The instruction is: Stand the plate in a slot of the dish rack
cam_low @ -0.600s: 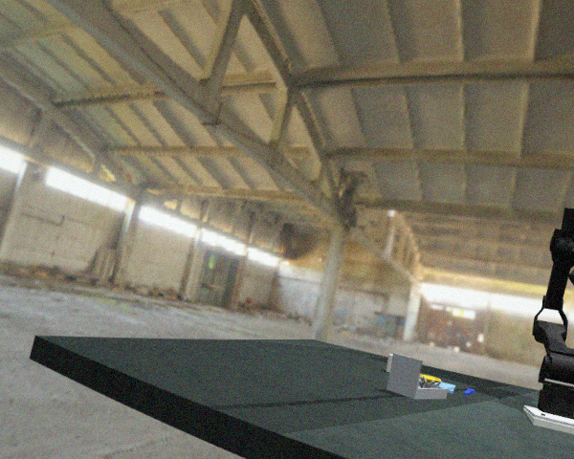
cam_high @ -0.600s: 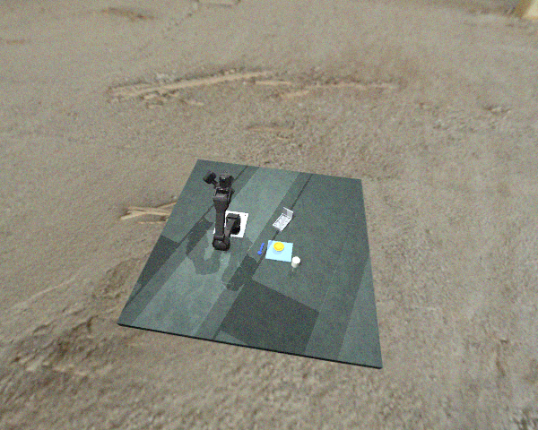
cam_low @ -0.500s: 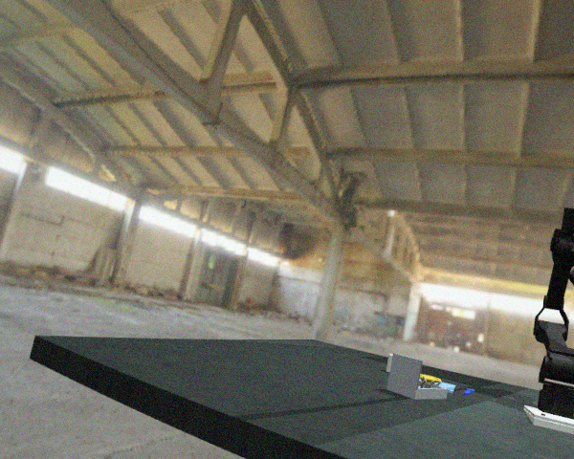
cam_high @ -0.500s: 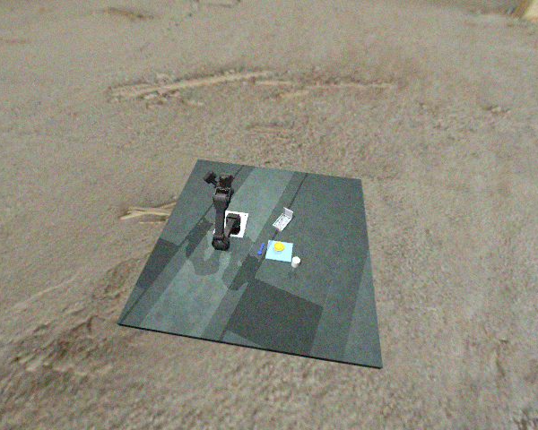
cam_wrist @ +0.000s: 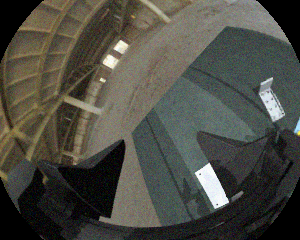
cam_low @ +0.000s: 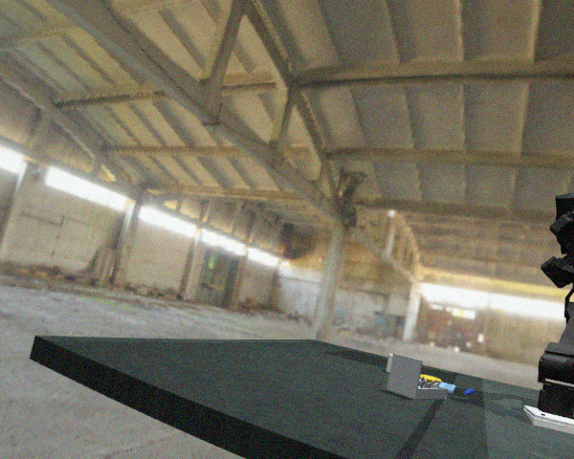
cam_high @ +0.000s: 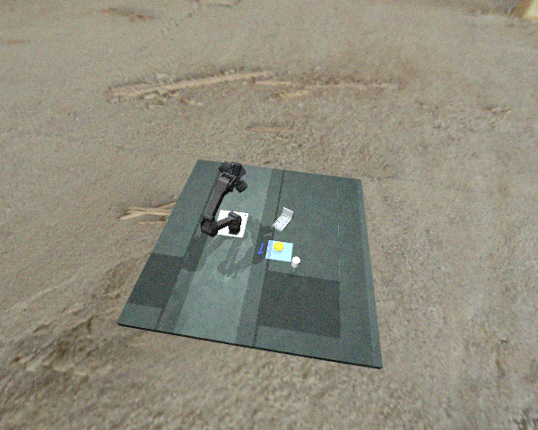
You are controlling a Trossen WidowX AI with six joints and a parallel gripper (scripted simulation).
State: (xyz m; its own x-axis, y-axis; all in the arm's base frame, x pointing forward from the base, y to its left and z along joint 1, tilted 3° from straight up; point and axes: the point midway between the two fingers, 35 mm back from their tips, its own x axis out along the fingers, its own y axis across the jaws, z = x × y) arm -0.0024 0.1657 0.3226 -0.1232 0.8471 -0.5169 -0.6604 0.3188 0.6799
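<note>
The yellow plate is 31 cm below my gripper tip, 30 cm ahead of it and 27 cm to the right of it. From my gripper tip the other things lie so: light blue mat (32 cm below, 31 cm ahead, 29 cm to the right); then blue spoon (32 cm below, 30 cm to the right, 20 cm ahead); then grey dish rack (31 cm ahead, 30 cm below, 8 cm to the right).
</note>
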